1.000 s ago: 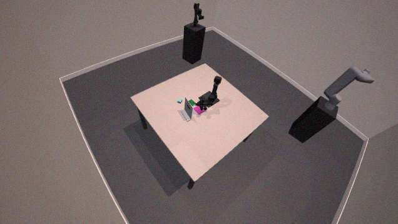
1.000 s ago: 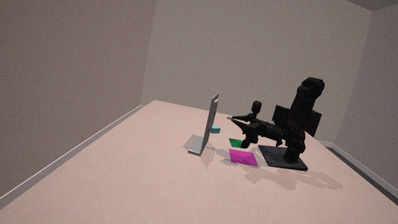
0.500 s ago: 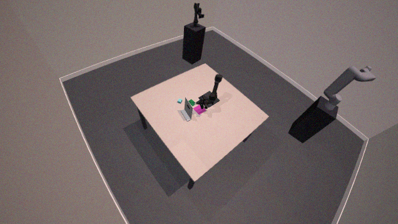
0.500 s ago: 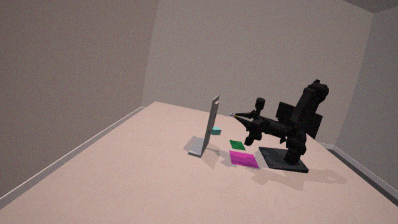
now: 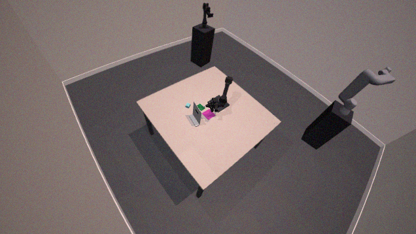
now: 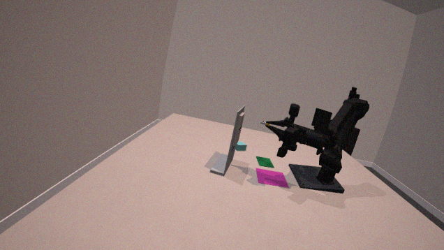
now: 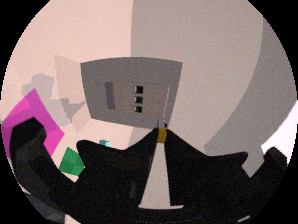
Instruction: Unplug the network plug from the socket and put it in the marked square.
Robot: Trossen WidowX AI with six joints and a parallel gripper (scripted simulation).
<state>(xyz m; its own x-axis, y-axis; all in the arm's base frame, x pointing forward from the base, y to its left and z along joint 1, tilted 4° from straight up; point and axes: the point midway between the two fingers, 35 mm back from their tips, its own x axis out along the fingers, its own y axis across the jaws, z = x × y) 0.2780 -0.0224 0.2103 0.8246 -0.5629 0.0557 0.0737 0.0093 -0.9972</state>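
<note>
Right now the magenta square is 20 cm below my gripper tip, 8 cm behind it and 2 cm to the left of it. The rest, counted from my gripper tip: grey upright panel (10 cm below, 10 cm ahead, 4 cm to the right); plug (1 cm ahead).
</note>
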